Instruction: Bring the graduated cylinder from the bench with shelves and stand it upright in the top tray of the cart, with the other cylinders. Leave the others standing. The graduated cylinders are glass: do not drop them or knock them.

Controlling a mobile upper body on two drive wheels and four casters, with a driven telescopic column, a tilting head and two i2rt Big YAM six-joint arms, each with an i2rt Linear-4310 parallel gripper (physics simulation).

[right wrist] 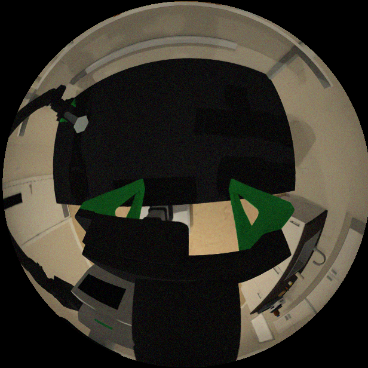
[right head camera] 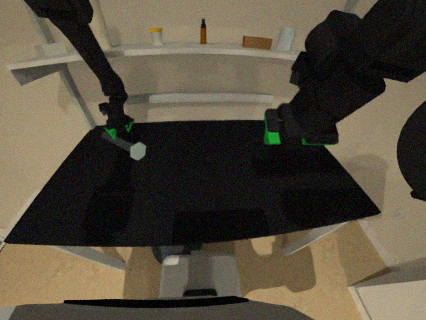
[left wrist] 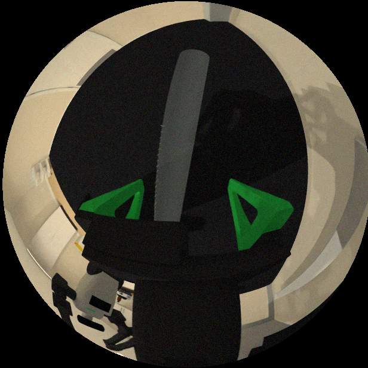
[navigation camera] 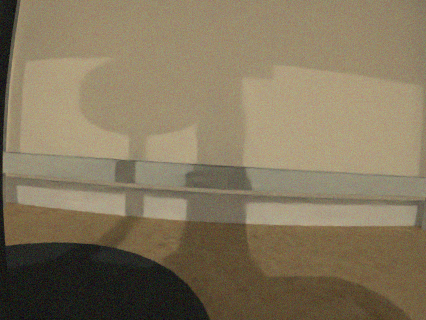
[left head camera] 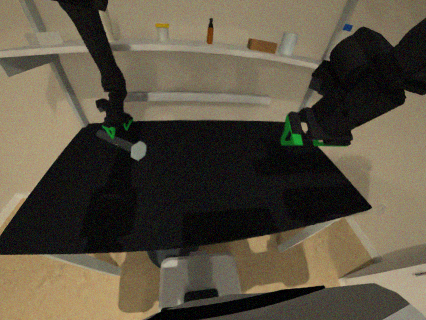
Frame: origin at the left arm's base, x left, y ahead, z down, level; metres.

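Where they show: left gripper, fingertip midpoint: (right head camera: pixel 121 135) (left head camera: pixel 119 134); right gripper, fingertip midpoint: (right head camera: pixel 284 142) (left head camera: pixel 298 143).
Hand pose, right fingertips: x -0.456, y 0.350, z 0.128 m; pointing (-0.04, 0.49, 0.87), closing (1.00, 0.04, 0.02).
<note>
After its pixels a point has its place.
The graduated cylinder (left head camera: pixel 117 141) {x 0.168, y 0.700, z 0.388 m} (right head camera: pixel 119 143) {x 0.167, y 0.695, z 0.391 m} (left wrist: pixel 181 125) (right wrist: pixel 80 124) is a grey see-through tube with a pale hexagonal base, lying on its side on the black bench top (left head camera: pixel 210 175) {x -0.280, y 0.511, z 0.439 m} (right head camera: pixel 215 170) {x -0.324, y 0.539, z 0.439 m}. In the left wrist view its base is hidden behind the gripper housing. My left gripper (left head camera: pixel 119 129) {x 0.165, y 0.739, z 0.371 m} (right head camera: pixel 121 129) {x 0.165, y 0.739, z 0.371 m} (left wrist: pixel 185 183) (right wrist: pixel 70 113) is open over the tube, which appears between the green fingers, nearer the picture's left one. My right gripper (left head camera: pixel 307 140) {x -0.456, y 0.350, z 0.128 m} (right head camera: pixel 295 140) {x -0.456, y 0.350, z 0.128 m} (right wrist: pixel 186 183) is open and empty, over the bench's right part. The cart cannot be made out.
A shelf (left head camera: pixel 195 46) behind the bench bears a yellow-lidded jar (left head camera: pixel 162 33) {x -0.086, y 0.818, z -0.045 m}, an amber bottle (left head camera: pixel 210 33) {x -0.276, y 0.848, z -0.056 m}, a brown box (left head camera: pixel 262 46) {x -0.488, y 0.789, z -0.037 m} and a whitish cylindrical container (left head camera: pixel 288 44) {x -0.648, y 0.865, z -0.062 m}. A grey body (left head camera: pixel 200 275) {x -0.229, y 0.189, z 1.093 m} shows below the bench's near edge. A wall (navigation camera: pixel 325 120) {x -0.579, y 1.026, z 1.014 m} fills much of the navigation view.
</note>
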